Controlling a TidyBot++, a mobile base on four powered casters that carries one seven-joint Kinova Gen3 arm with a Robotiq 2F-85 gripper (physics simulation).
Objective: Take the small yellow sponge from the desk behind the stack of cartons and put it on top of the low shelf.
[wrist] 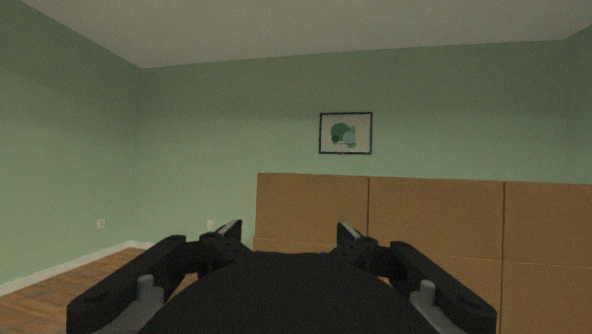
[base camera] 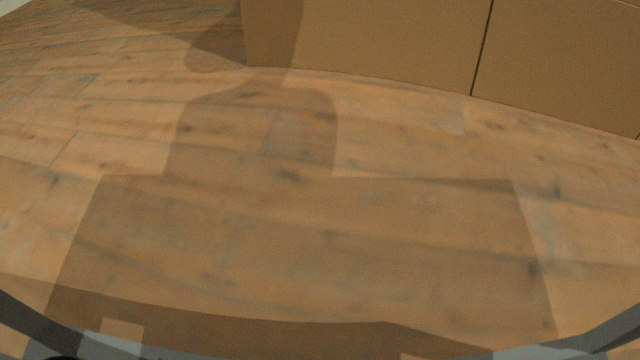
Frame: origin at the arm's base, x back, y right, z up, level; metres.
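Seen in the pictures: gripper, fingertip midpoint: (wrist: 289, 231).
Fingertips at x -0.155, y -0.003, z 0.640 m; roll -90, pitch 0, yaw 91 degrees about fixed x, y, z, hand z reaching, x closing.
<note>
A point is followed by its place in that frame.
The stack of cartons (base camera: 380, 40) {y 0.101, x -0.675, z -0.313 m} (wrist: 435, 215) {y 0.519, x -0.602, z 0.553 m} stands on the floor ahead and to the right, as a brown wall of boxes with dark seams between them. Its left end shows in both views. My gripper (wrist: 289, 231) {y -0.003, x -0.155, z 0.640 m} is open, with its two fingers wide apart and no thing between them. It points toward the left part of the stack, with the cartons beyond the fingertips. The yellow sponge, the desk and the low shelf do not show in either view. What stands behind the cartons is hidden.
Wooden floor (base camera: 400, 150) {y 0.113, x -0.478, z -0.397 m} (wrist: 45, 295) {y -1.985, x -1.418, z -0.397 m} lies in front of the base and runs past the left end of the cartons. Green walls close the room at the left and back. A framed picture (wrist: 345, 133) {y 0.557, x -1.816, z 1.118 m} hangs on the back wall above the cartons.
</note>
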